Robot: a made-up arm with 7 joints. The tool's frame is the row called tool.
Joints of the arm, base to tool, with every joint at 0 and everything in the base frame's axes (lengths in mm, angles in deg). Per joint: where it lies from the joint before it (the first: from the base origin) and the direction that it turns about. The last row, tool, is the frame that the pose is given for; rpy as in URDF.
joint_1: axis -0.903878 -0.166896 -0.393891 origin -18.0 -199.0 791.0
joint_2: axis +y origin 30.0 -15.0 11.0
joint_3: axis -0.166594 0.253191 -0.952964 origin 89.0 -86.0 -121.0
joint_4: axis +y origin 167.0 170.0 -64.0
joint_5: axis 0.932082 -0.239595 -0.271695 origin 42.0 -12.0 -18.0
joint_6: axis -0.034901 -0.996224 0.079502 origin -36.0 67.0 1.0
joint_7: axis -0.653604 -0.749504 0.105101 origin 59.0 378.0 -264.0
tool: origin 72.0 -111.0 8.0 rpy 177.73 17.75 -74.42
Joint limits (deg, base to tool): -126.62..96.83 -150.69..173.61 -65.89..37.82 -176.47..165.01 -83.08..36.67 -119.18..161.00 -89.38..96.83
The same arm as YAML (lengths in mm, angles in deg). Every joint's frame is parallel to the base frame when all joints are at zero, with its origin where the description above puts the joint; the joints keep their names.
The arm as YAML. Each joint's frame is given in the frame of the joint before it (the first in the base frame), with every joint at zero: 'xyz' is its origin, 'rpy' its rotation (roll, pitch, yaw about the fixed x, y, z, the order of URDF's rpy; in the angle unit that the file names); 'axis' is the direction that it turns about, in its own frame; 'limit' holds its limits. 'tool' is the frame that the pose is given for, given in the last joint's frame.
units:
  length: mm
  angle: deg
joints:
  - name: joint_1
    type: revolute
    origin:
      xyz: [-18.0, -199.0, 791.0]
      rpy: [0.0, 0.0, 0.0]
    axis: [-0.903878, -0.166896, -0.393891]
    limit:
      lower: -126.62
      upper: 96.83
  - name: joint_2
    type: revolute
    origin:
      xyz: [30.0, -15.0, 11.0]
      rpy: [0.0, 0.0, 0.0]
    axis: "+y"
    limit:
      lower: -150.69
      upper: 173.61
  - name: joint_3
    type: revolute
    origin:
      xyz: [89.0, -86.0, -121.0]
      rpy: [0.0, 0.0, 0.0]
    axis: [-0.166594, 0.253191, -0.952964]
    limit:
      lower: -65.89
      upper: 37.82
  - name: joint_4
    type: revolute
    origin:
      xyz: [167.0, 170.0, -64.0]
      rpy: [0.0, 0.0, 0.0]
    axis: "+y"
    limit:
      lower: -176.47
      upper: 165.01
  - name: joint_5
    type: revolute
    origin:
      xyz: [42.0, -12.0, -18.0]
      rpy: [0.0, 0.0, 0.0]
    axis: [0.932082, -0.239595, -0.271695]
    limit:
      lower: -83.08
      upper: 36.67
  - name: joint_6
    type: revolute
    origin:
      xyz: [-36.0, 67.0, 1.0]
      rpy: [0.0, 0.0, 0.0]
    axis: [-0.034901, -0.996224, 0.079502]
    limit:
      lower: -119.18
      upper: 161.0
  - name: joint_7
    type: revolute
    origin:
      xyz: [59.0, 378.0, -264.0]
      rpy: [0.0, 0.0, 0.0]
    axis: [-0.653604, -0.749504, 0.105101]
    limit:
      lower: -89.38
      upper: 96.83
tool:
  origin:
    xyz: [72.0, -111.0, 8.0]
    rpy: [177.73, 17.75, -74.42]

